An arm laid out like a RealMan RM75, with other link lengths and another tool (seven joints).
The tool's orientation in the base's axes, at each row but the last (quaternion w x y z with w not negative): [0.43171, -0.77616, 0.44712, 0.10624]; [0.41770, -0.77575, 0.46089, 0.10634]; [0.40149, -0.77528, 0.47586, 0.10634]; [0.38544, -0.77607, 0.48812, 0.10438]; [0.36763, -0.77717, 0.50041, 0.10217]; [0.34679, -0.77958, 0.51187, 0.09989]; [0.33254, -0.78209, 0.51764, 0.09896]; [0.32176, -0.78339, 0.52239, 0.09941]
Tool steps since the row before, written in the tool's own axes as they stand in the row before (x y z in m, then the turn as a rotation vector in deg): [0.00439, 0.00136, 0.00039, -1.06, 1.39, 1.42]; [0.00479, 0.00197, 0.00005, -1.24, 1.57, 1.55]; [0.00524, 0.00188, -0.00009, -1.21, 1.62, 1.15]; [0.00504, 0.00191, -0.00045, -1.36, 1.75, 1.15]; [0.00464, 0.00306, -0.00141, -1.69, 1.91, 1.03]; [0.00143, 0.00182, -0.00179, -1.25, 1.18, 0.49]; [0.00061, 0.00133, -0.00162, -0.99, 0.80, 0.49]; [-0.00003, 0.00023, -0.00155, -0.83, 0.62, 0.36]
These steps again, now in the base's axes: [0.00155, -0.00266, -0.00344, -1.39, 1.41, -1.07]; [0.00107, -0.00341, -0.00375, -1.61, 1.58, -1.16]; [0.00118, -0.00391, -0.00379, -1.72, 1.26, -0.94]; [0.00083, -0.00416, -0.00335, -1.90, 1.33, -0.92]; [-0.00069, -0.00491, -0.00288, -2.22, 1.44, -0.74]; [-0.00128, -0.00262, -0.00020, -1.50, 0.95, -0.24]; [-0.00120, -0.00179, 0.00037, -1.05, 0.85, -0.21]; [-0.00050, -0.00098, 0.00112, -0.84, 0.69, -0.12]
